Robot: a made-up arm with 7 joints.
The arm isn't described. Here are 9 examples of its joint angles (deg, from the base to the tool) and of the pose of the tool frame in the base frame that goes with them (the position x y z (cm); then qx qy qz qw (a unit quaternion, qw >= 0)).
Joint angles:
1: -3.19 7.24 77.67 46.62 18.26 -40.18 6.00
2: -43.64 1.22 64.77 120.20 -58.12 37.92 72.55
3: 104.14 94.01 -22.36 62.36 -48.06 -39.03 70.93
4: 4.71 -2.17 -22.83 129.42 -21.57 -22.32 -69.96
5: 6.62 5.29 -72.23 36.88 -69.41 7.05 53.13
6: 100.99 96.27 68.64 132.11 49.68 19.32 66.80
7: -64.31 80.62 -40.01 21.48 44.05 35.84 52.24
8: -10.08 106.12 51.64 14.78 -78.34 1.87 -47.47
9: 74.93 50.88 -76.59 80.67 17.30 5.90 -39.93
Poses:
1: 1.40 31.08 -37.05 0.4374 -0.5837 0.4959 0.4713
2: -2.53 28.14 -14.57 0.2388 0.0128 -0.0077 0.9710
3: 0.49 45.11 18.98 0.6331 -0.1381 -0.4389 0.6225
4: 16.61 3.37 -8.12 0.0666 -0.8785 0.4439 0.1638
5: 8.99 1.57 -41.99 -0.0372 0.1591 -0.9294 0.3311
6: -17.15 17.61 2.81 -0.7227 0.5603 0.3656 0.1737
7: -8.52 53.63 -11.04 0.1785 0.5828 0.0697 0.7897
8: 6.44 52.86 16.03 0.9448 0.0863 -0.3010 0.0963
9: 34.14 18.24 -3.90 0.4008 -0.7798 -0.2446 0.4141
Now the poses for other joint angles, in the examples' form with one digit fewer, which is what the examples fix.
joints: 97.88 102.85 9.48 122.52 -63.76 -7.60 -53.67
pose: -8.2 21.3 17.6 -0.715 0.051 -0.007 0.697
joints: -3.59 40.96 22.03 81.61 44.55 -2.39 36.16
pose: 19.5 34.5 -16.3 -0.095 -0.752 -0.078 0.648
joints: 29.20 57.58 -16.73 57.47 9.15 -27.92 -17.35
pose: 27.4 37.8 -12.0 0.407 -0.760 -0.160 0.480
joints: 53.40 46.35 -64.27 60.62 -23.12 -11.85 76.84
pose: 34.5 23.5 -15.1 -0.005 0.005 -0.835 0.550
